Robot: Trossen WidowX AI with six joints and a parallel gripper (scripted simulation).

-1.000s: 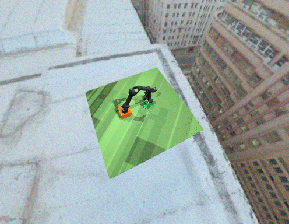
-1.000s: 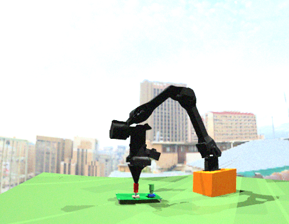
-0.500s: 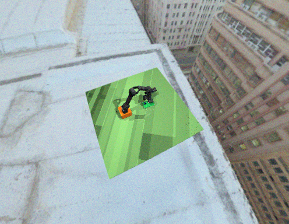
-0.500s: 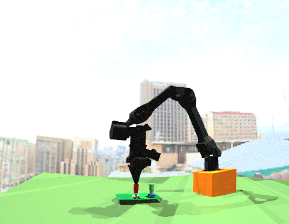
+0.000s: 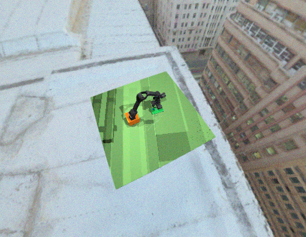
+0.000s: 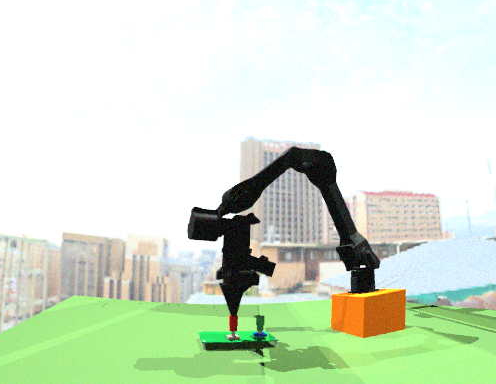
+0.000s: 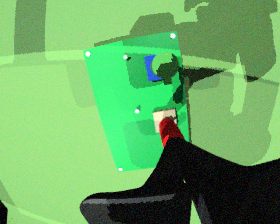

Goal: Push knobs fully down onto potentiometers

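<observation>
The red knob is 2 cm below my gripper tip. Also, from my gripper tip: green knob 6 cm behind, 1 cm to the left, 2 cm below.
</observation>
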